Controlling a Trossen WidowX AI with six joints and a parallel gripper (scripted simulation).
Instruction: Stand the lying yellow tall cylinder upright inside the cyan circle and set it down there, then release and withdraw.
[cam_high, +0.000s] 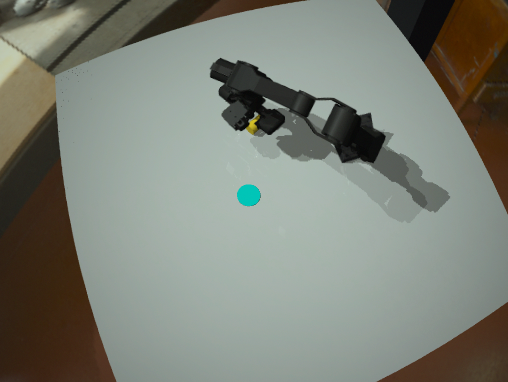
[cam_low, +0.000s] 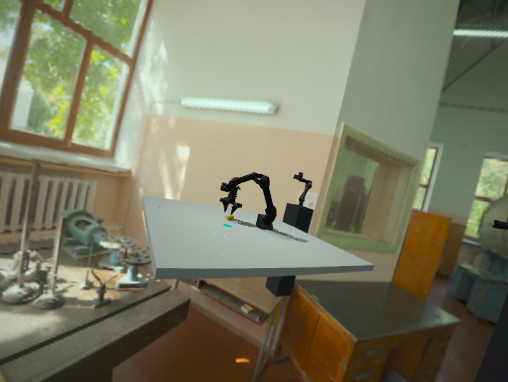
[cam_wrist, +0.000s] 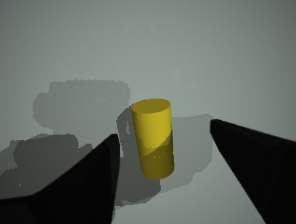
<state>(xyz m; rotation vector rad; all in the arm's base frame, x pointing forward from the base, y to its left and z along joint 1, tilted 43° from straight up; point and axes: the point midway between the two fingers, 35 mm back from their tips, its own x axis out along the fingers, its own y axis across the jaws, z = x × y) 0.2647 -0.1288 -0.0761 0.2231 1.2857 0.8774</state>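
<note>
Right now the yellow cylinder is 3 cm below my gripper tip, 2 cm behind it and 1 cm to the right of it. From my gripper tip the other things lie so: cyan circle 18 cm to the left, 7 cm ahead, 5 cm below.
</note>
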